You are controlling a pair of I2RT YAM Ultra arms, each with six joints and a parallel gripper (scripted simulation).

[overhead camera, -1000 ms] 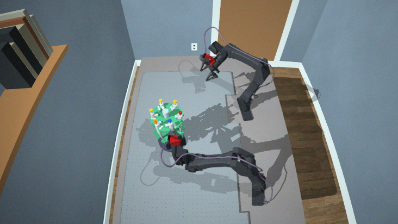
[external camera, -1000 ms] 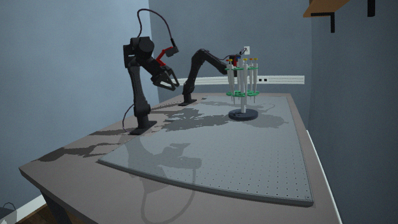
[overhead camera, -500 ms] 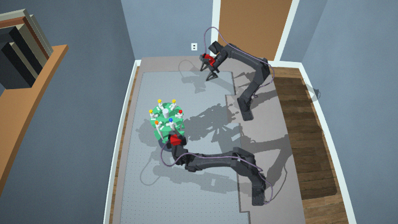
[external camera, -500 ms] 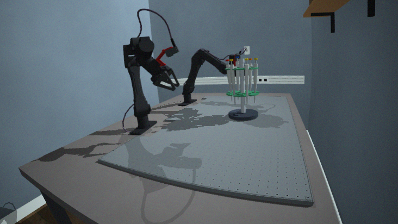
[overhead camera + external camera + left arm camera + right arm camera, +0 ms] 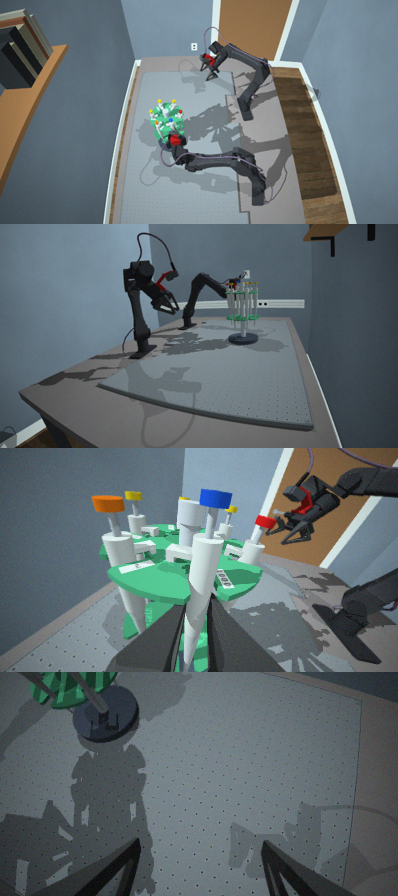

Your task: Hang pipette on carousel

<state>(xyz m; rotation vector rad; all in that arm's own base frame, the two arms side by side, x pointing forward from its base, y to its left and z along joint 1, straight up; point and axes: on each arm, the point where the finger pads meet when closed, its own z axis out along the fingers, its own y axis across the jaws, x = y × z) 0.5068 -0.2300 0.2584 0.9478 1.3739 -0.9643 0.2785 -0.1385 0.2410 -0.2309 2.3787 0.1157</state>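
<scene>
My left gripper is now 3 cm above the white hand pipette and 1 cm short of it.
</scene>
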